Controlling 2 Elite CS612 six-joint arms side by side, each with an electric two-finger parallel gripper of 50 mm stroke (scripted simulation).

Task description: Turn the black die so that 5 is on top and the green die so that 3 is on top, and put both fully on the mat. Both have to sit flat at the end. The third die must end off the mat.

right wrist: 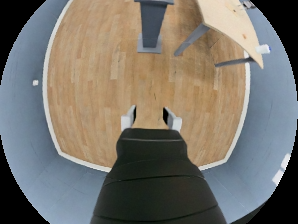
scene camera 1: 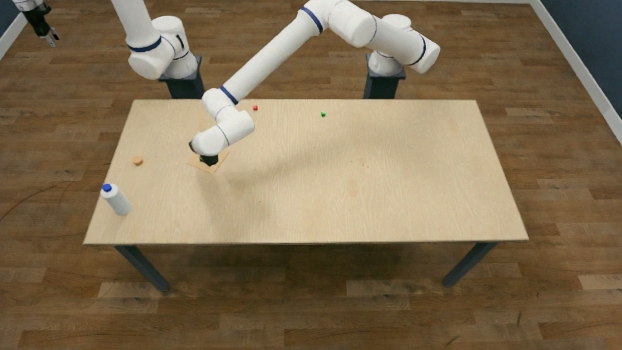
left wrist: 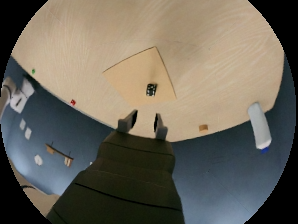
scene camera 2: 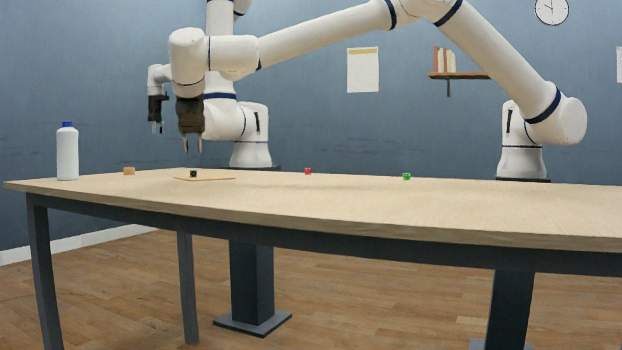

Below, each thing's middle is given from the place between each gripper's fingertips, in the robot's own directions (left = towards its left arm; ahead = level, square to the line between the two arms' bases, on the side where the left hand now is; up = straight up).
Now: left hand 3 cm past the tan mat (left wrist: 129, 77), 2 cm to the right of it and 9 cm above it. The rest, counted from my left hand: white bottle (scene camera 2: 67, 137) 23 cm ahead, 30 cm to the right, 1 cm below.
The white bottle is 910 mm ahead of my right hand, 520 mm to the left of it and 100 mm below it. From my right hand the other things lie so: tan mat (830 mm to the left, 650 mm ahead, 170 mm below).
